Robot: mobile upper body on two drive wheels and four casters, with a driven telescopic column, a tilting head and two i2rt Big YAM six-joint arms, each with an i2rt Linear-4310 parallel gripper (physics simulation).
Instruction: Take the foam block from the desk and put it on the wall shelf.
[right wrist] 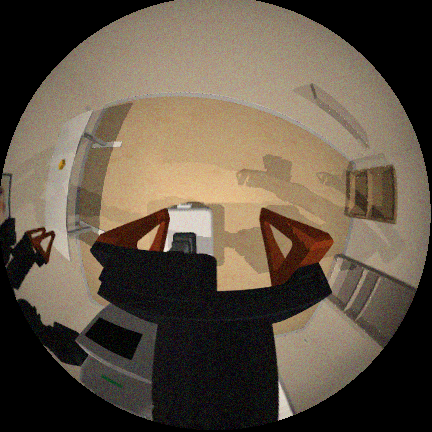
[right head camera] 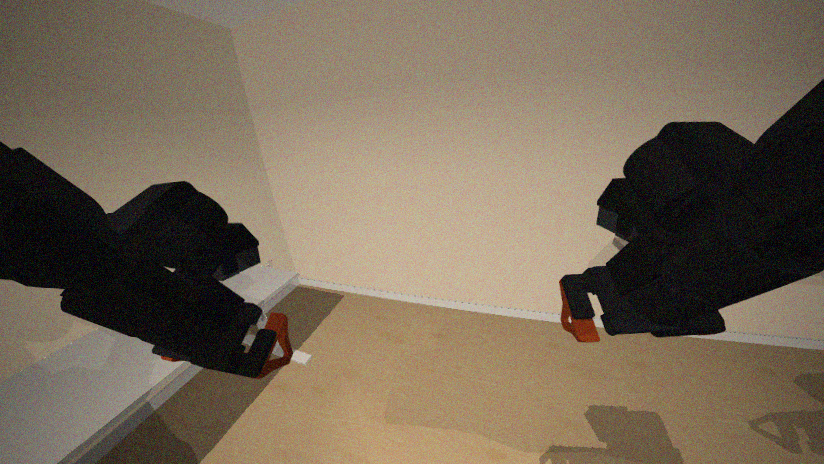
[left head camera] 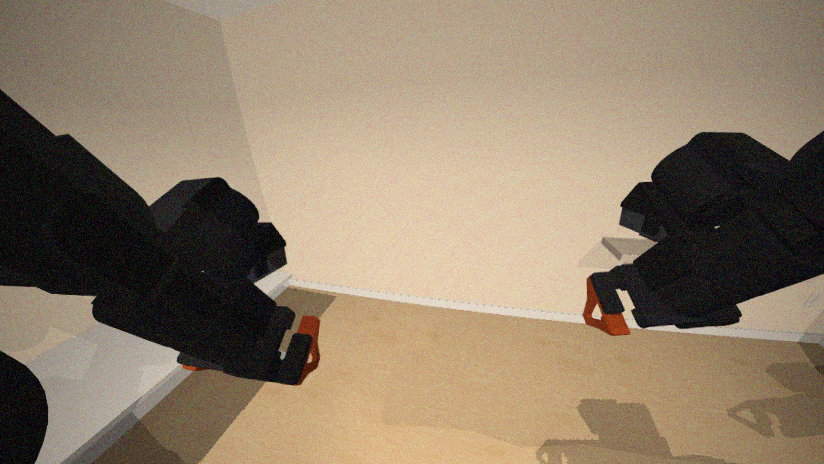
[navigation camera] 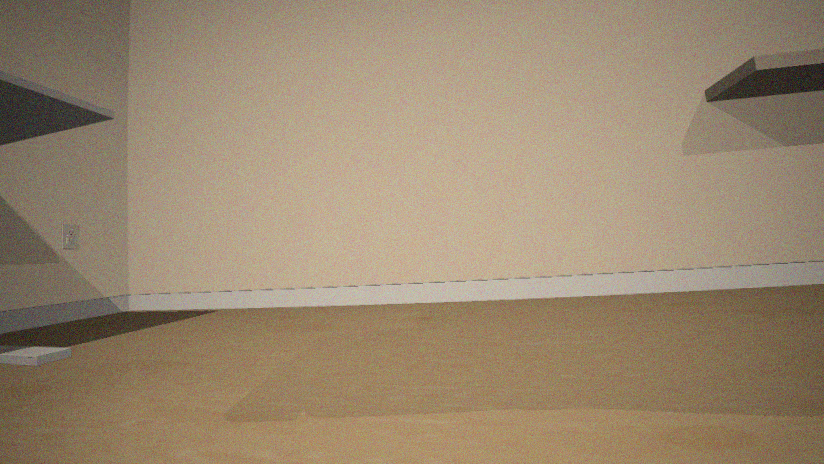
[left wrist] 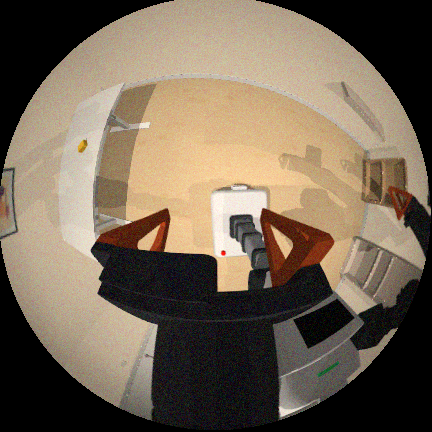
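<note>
The yellow foam block [left wrist: 82, 145] [right wrist: 62, 164] lies on the white desk [left wrist: 75, 195] [right wrist: 56, 200] [left head camera: 109, 377] [right head camera: 69, 383], at the left of both wrist views. It does not show in the head views. The wall shelf [left wrist: 363, 112] [right wrist: 340, 117] [navigation camera: 789, 83] is a pale board on the far wall, partly hidden by the right arm in the head views. My left gripper [left wrist: 214, 212] [left head camera: 250, 366] [right head camera: 222, 357] is open and empty, held in the air near the desk's edge. My right gripper [right wrist: 214, 212] is open and empty, in the air, apart from the shelf.
A brown open unit [right wrist: 395, 197] stands at the right in the wrist views, with a grey shelf unit [right wrist: 377, 278] nearer. The white wheeled base [left wrist: 220, 200] is below. A desk foot [navigation camera: 37, 354] [right head camera: 301, 357] reaches onto the floor. A framed picture hangs beyond the desk.
</note>
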